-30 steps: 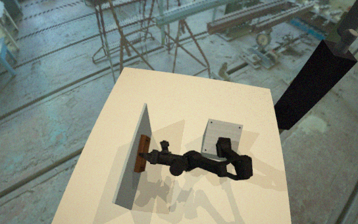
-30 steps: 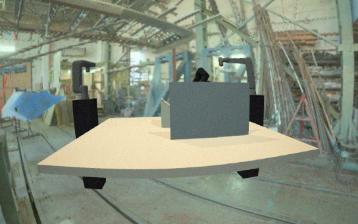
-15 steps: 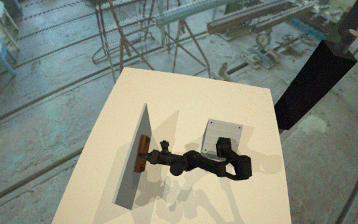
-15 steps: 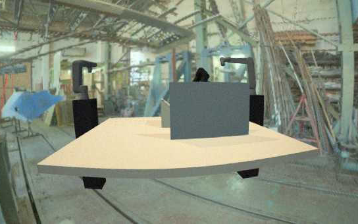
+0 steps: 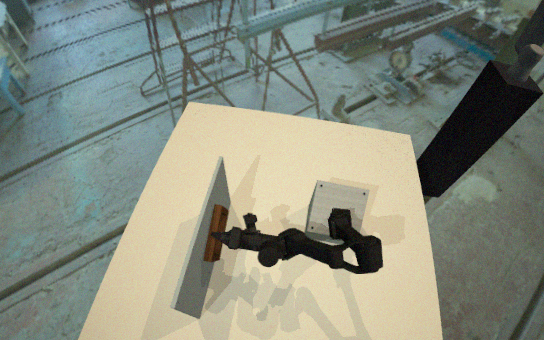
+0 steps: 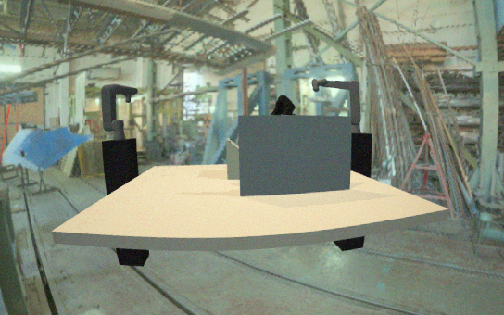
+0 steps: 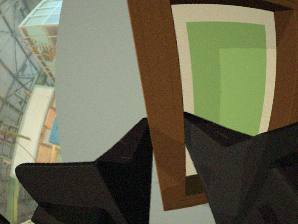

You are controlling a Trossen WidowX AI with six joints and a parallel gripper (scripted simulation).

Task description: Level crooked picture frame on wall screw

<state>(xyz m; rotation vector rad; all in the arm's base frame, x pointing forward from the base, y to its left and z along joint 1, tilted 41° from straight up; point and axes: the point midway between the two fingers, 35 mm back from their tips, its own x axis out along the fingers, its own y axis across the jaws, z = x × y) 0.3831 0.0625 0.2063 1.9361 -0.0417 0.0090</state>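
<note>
Right now my gripper tip is 20 mm to the left of the brown wooden picture frame and 50 mm above it. Round my gripper tip: grey wall panel (20 mm ahead, 70 mm below).
</note>
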